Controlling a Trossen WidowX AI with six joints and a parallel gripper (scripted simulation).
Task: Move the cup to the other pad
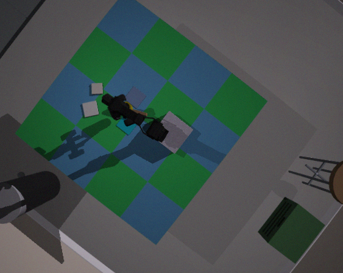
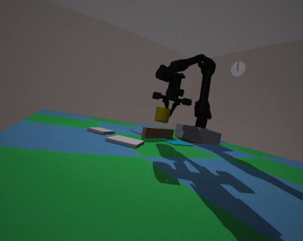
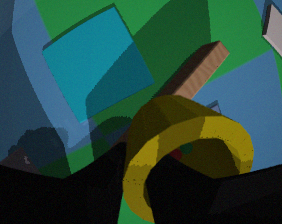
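My gripper tip is now 10 mm past the teal pad, 70 mm to the right of it and 120 mm above it. The rest, counted from my gripper tip: purple pad: 40 mm ahead, 120 mm to the right, 120 mm below; then yellow cup: 20 mm ahead, 20 mm to the right; then wooden block: 20 mm ahead, 20 mm to the right, 100 mm below.
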